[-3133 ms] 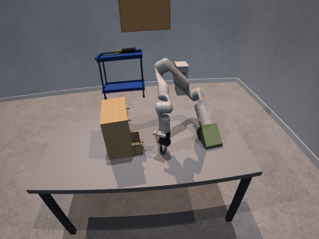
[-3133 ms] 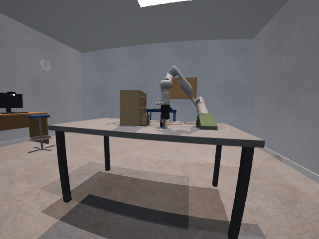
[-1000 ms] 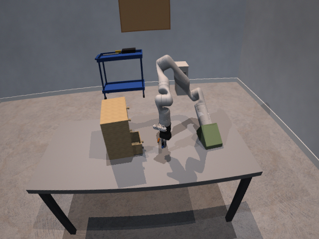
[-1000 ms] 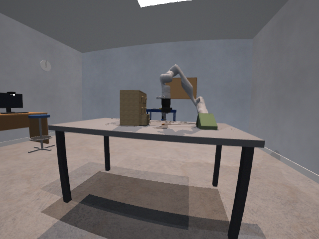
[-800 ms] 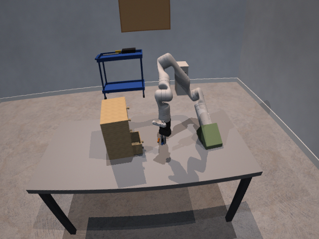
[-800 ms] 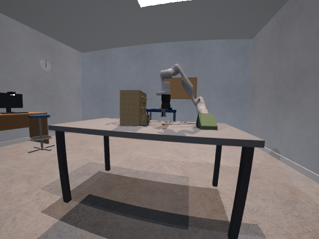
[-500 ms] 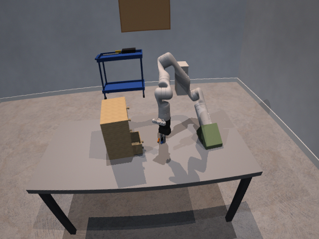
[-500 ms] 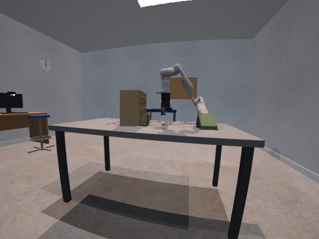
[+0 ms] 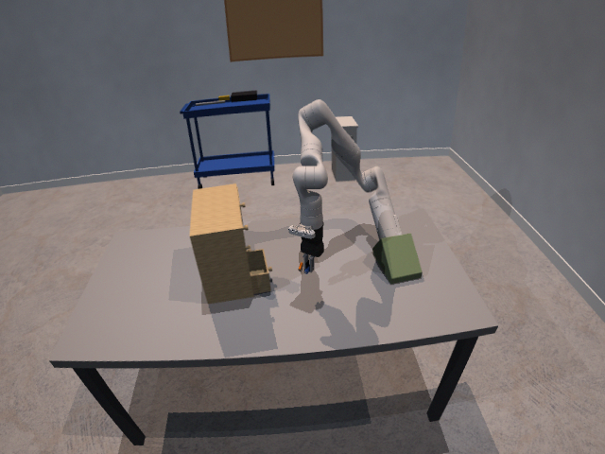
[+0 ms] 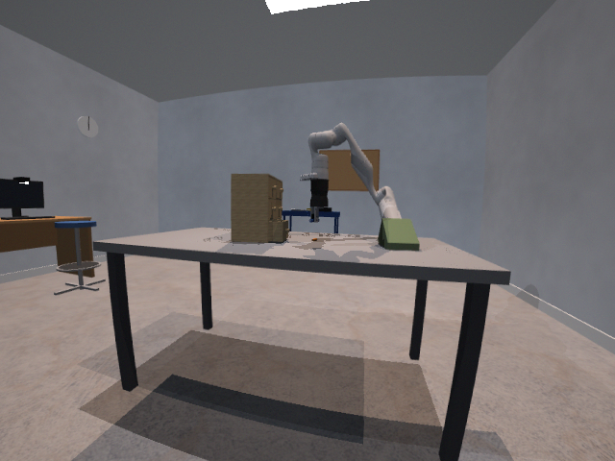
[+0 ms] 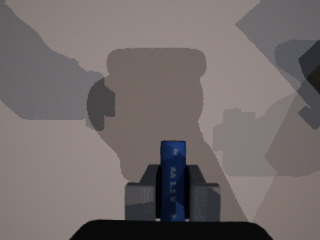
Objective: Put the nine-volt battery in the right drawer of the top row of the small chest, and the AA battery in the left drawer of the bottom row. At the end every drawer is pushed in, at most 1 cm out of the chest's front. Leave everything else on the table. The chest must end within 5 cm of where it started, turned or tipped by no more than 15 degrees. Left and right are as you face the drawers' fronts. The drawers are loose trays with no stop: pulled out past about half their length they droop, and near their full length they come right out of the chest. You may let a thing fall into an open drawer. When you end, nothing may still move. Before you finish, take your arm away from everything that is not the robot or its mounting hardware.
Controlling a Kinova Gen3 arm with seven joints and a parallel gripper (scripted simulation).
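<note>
Now: the orange AA battery 30 mm ahead of my hand, 140 mm to the right of it and 110 mm below it. The rest, counted from my hand: orange nine-volt battery: 320 mm ahead, 160 mm to the right, 100 mm above; blue cylindrical battery: 10 mm below.
</note>
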